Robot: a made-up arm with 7 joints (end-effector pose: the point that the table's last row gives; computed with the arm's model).
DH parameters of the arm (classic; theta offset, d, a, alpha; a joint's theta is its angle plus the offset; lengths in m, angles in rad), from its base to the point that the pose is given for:
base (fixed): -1.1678 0 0.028 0
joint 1: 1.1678 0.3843 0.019 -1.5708
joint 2: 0 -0.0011 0.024 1.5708
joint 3: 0 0.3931 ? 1.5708
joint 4: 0 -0.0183 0.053 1.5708
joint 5: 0 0.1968 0.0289 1.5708
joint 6: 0 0.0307 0.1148 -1.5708
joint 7: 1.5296 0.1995 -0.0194 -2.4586
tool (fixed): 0.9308 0.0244 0 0
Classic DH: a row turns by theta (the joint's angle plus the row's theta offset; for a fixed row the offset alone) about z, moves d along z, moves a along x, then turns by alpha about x.
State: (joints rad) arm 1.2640 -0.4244 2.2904 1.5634 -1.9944 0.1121 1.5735
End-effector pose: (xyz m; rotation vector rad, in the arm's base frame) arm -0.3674 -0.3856 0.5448 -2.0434 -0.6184 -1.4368
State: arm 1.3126 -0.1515 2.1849 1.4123 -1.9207 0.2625 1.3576
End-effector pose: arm -0.3764 -0.2776 0.6310 -2.2379 -0.4423 -1.4513
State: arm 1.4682 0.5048 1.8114 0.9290 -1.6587 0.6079 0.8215
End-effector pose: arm -0.3522 0.0102 0.5591 -2.1087 -0.2718 -2.2487
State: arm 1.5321 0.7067 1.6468 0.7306 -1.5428 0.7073 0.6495
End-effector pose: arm -0.3111 0.0488 0.4630 1.6875 0.4305 2.5907
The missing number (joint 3, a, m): 0.0579
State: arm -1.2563 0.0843 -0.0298 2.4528 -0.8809 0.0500 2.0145
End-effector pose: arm 0.2583 -0.2789 1.1309 -0.2178 2.4944 0.6513
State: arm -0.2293 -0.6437 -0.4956 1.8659 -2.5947 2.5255 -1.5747
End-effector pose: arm -0.2792 -0.0783 0.9082 -0.8239 0.4173 -1.5169
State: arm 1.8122 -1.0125 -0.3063 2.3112 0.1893 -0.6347 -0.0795
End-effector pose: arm 0.1540 -0.5967 0.8957 -1.5238 0.8731 1.0896
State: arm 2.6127 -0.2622 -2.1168 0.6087 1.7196 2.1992 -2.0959
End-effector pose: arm 0.1529 0.2380 0.6902 2.9286 0.0918 -0.1760
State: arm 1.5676 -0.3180 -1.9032 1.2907 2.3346 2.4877 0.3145
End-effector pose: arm 0.2595 -0.1400 0.9282 2.3998 0.9956 -0.5564
